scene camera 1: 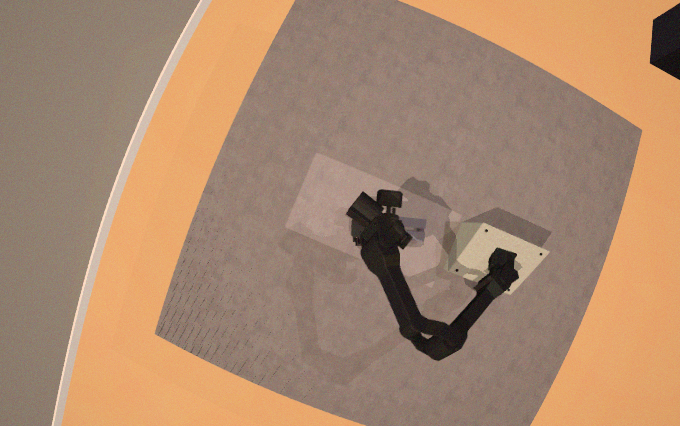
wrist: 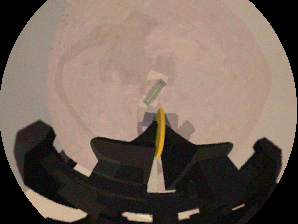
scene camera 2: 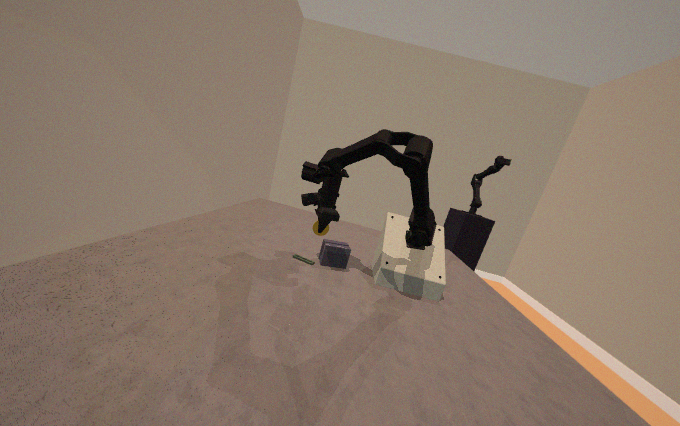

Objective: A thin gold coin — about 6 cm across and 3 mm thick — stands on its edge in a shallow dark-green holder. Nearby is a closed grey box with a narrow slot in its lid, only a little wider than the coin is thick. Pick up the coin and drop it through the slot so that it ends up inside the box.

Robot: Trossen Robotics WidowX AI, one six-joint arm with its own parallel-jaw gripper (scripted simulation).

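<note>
A gold coin is held by my gripper (scene camera 2: 319, 232). I see my gripper at (scene camera 1: 383, 228) and (wrist: 157, 123) too.
</note>
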